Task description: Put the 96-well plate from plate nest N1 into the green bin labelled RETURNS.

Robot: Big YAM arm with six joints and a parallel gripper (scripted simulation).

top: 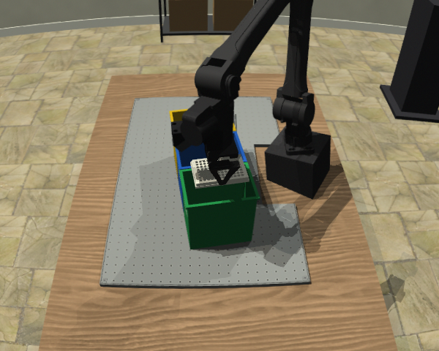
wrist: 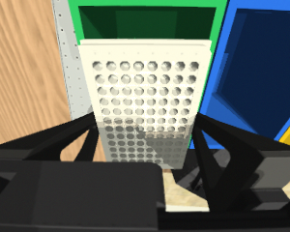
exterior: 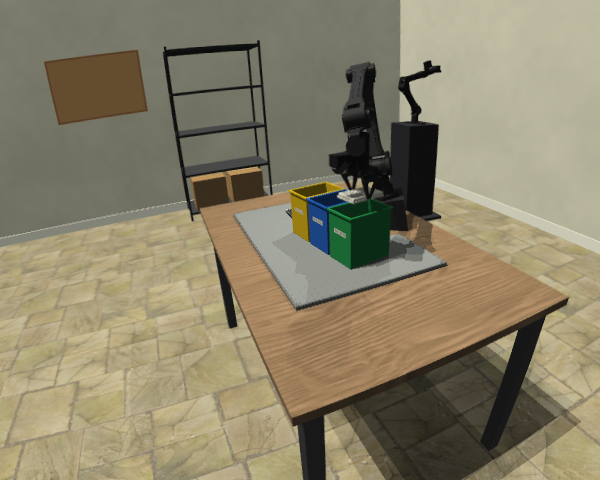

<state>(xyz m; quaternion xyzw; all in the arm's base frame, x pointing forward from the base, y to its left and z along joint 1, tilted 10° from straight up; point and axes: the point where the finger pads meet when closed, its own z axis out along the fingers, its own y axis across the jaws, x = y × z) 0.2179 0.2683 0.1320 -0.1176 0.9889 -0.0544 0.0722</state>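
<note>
The green bin lies 140 mm below my hand. Round my hand: yellow bin: 260 mm to the right, 140 mm below, 60 mm ahead; then 96-well plate: right at my hand; then blue bin: 140 mm below, 130 mm to the right, 30 mm ahead.
</note>
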